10 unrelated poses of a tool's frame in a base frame.
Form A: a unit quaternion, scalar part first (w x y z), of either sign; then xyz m.
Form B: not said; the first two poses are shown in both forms.
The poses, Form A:
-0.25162, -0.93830, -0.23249, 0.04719, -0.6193, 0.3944, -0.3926
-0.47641, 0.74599, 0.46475, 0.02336, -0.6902, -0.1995, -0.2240
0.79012, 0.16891, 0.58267, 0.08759, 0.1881, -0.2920, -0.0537
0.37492, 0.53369, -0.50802, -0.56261, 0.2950, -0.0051, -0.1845
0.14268, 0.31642, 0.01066, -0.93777, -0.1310, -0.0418, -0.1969
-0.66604, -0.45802, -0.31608, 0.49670, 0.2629, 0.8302, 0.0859
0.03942, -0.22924, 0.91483, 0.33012, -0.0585, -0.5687, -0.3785
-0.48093, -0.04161, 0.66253, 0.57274, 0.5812, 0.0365, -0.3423
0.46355, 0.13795, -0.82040, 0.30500, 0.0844, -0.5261, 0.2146
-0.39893, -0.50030, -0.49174, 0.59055, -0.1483, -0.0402, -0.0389
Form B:
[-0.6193, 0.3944, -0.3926], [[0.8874, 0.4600, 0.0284], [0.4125, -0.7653, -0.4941], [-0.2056, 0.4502, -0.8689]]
[-0.6902, -0.1995, -0.2240], [[0.5669, 0.7157, -0.4080], [0.6711, -0.1141, 0.7325], [0.4777, -0.6891, -0.5450]]
[0.1881, -0.2920, -0.0537], [[0.3056, 0.0584, 0.9504], [0.3353, 0.9276, -0.1648], [-0.8912, 0.3690, 0.2639]]
[0.2950, -0.0051, -0.1845], [[-0.1492, -0.1204, -0.9814], [-0.9641, -0.2027, 0.1715], [-0.2196, 0.9718, -0.0858]]
[-0.1310, -0.0418, -0.1969], [[-0.7590, 0.2743, -0.5904], [-0.2609, -0.9591, -0.1103], [-0.5965, 0.0703, 0.7995]]
[0.2629, 0.8302, 0.0859], [[0.3068, 0.9512, -0.0340], [-0.3721, 0.0870, -0.9241], [-0.8760, 0.2961, 0.3806]]
[-0.0585, -0.5687, -0.3785], [[-0.8918, -0.4455, -0.0792], [-0.3934, 0.6769, 0.6221], [-0.2235, 0.5859, -0.7789]]
[0.5812, 0.0365, -0.3423], [[-0.5340, 0.4958, -0.6849], [-0.6060, 0.3405, 0.7189], [0.5896, 0.7989, 0.1186]]
[0.0844, -0.5261, 0.2146], [[-0.5322, -0.5091, -0.6765], [0.0564, 0.7759, -0.6283], [0.8448, -0.3726, -0.3842]]
[-0.1483, -0.0402, -0.0389], [[-0.1811, 0.9632, -0.1986], [0.0209, -0.1981, -0.9800], [-0.9832, -0.1816, 0.0158]]

